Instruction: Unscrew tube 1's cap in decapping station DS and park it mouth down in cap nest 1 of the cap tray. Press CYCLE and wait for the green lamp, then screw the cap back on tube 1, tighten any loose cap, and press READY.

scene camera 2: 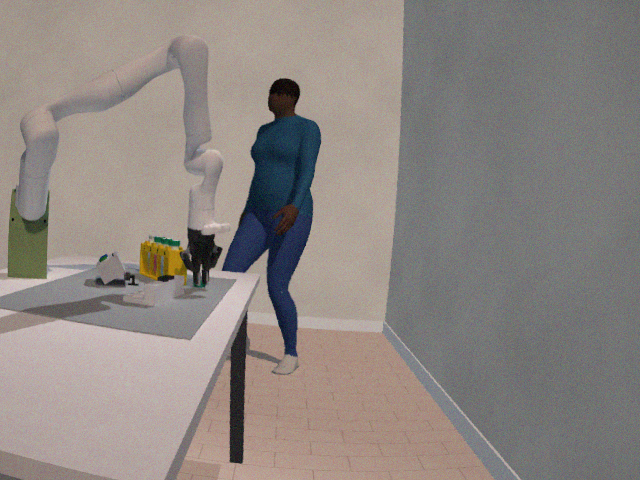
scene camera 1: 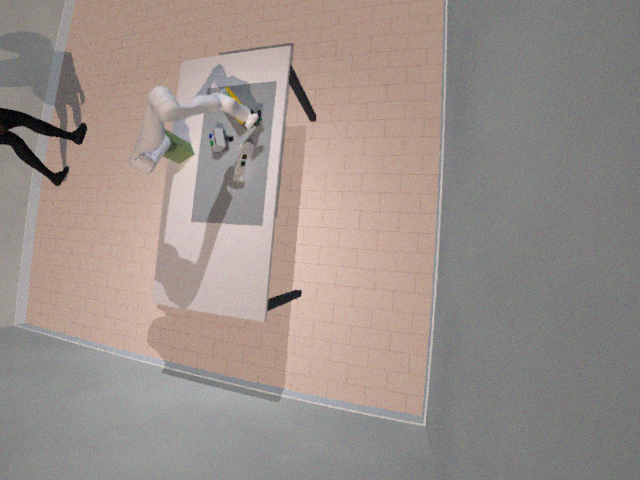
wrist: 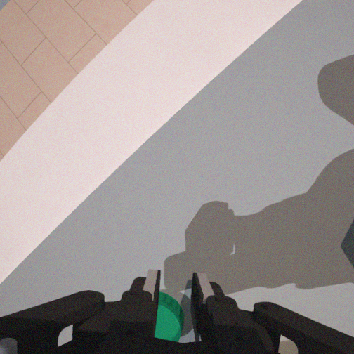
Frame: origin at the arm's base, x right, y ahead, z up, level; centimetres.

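Seen in the pictures: gripper, fingertip midpoint: (scene camera 2: 201, 284) (scene camera 1: 259, 123); arm's base at its link origin: (scene camera 2: 31, 207).
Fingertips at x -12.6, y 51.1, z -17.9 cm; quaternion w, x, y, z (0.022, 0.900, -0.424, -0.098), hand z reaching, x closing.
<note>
Pixels of each thing's top centre, then the offset from my fingertips to it. Level surfaces: height alone.
- yellow rack at its top centre: (scene camera 2: 162, 244) (scene camera 1: 231, 102) dx -9.6, dy -13.2, dz +9.3 cm
- grey-white box at its top centre: (scene camera 2: 111, 252) (scene camera 1: 212, 136) dx +8.6, dy -25.4, dz +7.4 cm
- pale fixture at its top centre: (scene camera 2: 155, 274) (scene camera 1: 239, 159) dx +22.5, dy -9.7, dz +4.4 cm
- grey mat at its surface level: dz -1.0 cm
My gripper (scene camera 2: 200, 283) (wrist: 175, 287) points down low over the grey mat, near its edge. Its fingers stand a little apart with nothing gripped. A green cap (wrist: 168, 320) (scene camera 2: 199, 285) shows at and below the fingertips, nearer the left finger in the wrist view; the fingers partly hide it. Whether it sits on a tube or in a nest cannot be told. A yellow rack (scene camera 2: 176, 262) (scene camera 1: 232, 94) holds several tubes with green caps. A grey-white box (scene camera 1: 219, 139) (scene camera 2: 111, 268) has small blue and green parts. Which pale fixture is the station or cap tray is unclear.
A pale fixture (scene camera 1: 239, 170) (scene camera 2: 138, 297) with dark squares lies on the grey mat (scene camera 1: 227, 209) (scene camera 2: 170, 325). The white table's edge (wrist: 95, 145) runs close beside the gripper. A green block (scene camera 1: 178, 148) (scene camera 2: 28, 248) stands at the arm's base. A person (scene camera 2: 284, 155) stands behind the table.
</note>
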